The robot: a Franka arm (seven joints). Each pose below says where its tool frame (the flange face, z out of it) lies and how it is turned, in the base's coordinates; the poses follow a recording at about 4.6 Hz.
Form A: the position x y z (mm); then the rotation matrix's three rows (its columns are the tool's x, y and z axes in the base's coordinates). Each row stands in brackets.
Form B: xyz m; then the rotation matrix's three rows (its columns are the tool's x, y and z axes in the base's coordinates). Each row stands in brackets. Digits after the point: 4 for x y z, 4 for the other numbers.
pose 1, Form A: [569.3 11.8 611.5], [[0.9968 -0.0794 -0.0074], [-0.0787 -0.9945 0.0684], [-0.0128 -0.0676 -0.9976]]
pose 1, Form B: [0.5693 0.0118 0.6115], [[0.9968 -0.0794 -0.0074], [-0.0787 -0.9945 0.0684], [-0.0128 -0.0676 -0.9976]]
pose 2, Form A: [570.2 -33.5 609.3], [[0.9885 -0.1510 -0.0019], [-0.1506 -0.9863 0.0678], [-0.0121 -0.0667 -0.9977]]
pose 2, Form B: [0.5702 -0.0335 0.6093], [[0.9885 -0.1510 -0.0019], [-0.1506 -0.9863 0.0678], [-0.0121 -0.0667 -0.9977]]
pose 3, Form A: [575.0 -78.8 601.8], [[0.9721 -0.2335 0.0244], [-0.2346 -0.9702 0.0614], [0.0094 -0.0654 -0.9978]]
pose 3, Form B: [0.5750 -0.0788 0.6018], [[0.9721 -0.2335 0.0244], [-0.2346 -0.9702 0.0614], [0.0094 -0.0654 -0.9978]]
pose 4, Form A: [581.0 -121.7 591.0], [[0.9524 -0.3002 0.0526], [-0.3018 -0.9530 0.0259], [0.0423 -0.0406 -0.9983]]
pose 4, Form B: [0.5810 -0.1217 0.5910], [[0.9524 -0.3002 0.0526], [-0.3018 -0.9530 0.0259], [0.0423 -0.0406 -0.9983]]
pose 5, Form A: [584.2 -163.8 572.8], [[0.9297 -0.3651 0.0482], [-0.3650 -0.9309 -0.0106], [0.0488 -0.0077 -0.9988]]
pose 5, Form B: [0.5842 -0.1638 0.5728], [[0.9297 -0.3651 0.0482], [-0.3650 -0.9309 -0.0106], [0.0488 -0.0077 -0.9988]]
